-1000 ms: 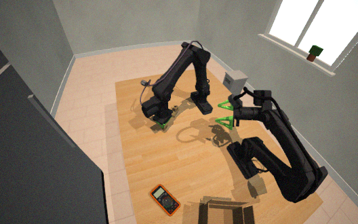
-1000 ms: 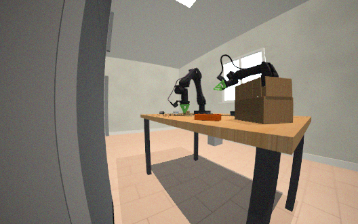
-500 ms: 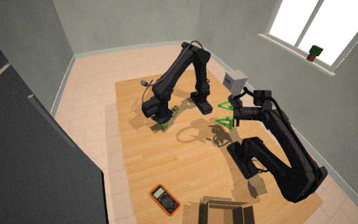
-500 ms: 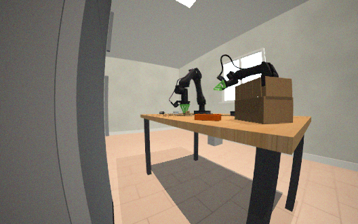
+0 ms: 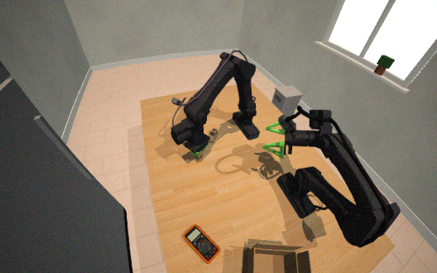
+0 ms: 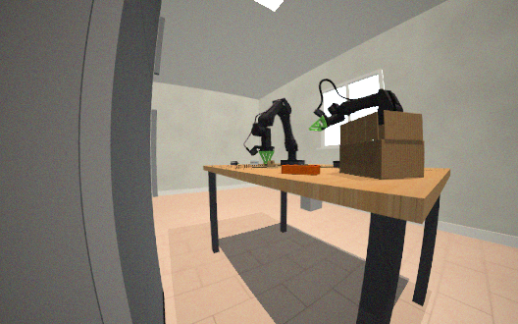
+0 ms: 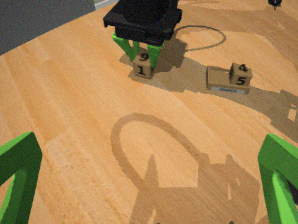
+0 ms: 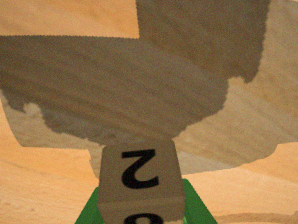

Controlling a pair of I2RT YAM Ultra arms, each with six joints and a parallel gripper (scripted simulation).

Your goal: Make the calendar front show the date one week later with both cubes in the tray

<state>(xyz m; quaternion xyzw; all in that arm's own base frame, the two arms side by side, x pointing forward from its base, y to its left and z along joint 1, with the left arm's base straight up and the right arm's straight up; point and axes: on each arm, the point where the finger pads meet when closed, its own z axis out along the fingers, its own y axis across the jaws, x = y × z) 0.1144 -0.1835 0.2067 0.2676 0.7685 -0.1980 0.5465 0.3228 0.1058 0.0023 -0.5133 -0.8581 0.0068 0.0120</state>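
Note:
Now: right hand 11 cm past the calendar tray, 10 cm to the left of it and 2 cm above it. From my right hand the other things lie so: orange multimeter 37 cm to the left, 12 cm ahead, 2 cm below; small dark object 45 cm to the right, 2 cm below, 1 cm behind.

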